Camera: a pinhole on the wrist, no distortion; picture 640 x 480 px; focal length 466.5 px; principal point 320.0 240.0 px. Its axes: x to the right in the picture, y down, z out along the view. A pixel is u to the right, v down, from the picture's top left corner.
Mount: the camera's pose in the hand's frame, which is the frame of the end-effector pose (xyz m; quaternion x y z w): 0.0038 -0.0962 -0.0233 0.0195 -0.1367 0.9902 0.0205
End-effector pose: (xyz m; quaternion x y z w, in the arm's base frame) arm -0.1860 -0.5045 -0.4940 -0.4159 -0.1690 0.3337 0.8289
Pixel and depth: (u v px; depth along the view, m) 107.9 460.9 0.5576
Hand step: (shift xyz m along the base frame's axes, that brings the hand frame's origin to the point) 0.1600 0.2107 0.6673
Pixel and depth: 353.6 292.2 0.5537
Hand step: -0.1648 0.1394 0.5395
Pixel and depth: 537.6 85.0 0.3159
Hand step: -0.2369 0.0603 0.2488
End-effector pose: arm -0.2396 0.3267 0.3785 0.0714 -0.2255 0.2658 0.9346
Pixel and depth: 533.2 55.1 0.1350
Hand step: -0.0441 -0.1222 0.0854
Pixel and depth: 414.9 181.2 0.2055
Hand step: -0.0265 -0.1669 0.1472
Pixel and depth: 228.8 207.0 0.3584
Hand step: 0.0317 -0.1877 0.3263
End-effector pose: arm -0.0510 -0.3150 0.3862 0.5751 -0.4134 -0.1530 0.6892
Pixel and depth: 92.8 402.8 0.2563
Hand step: 0.0046 -0.2948 -0.1838
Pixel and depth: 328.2 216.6 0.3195
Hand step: -0.1652 -0.2476 -0.1510
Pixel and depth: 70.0 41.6 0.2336
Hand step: -0.0617 -0.2651 -0.0081
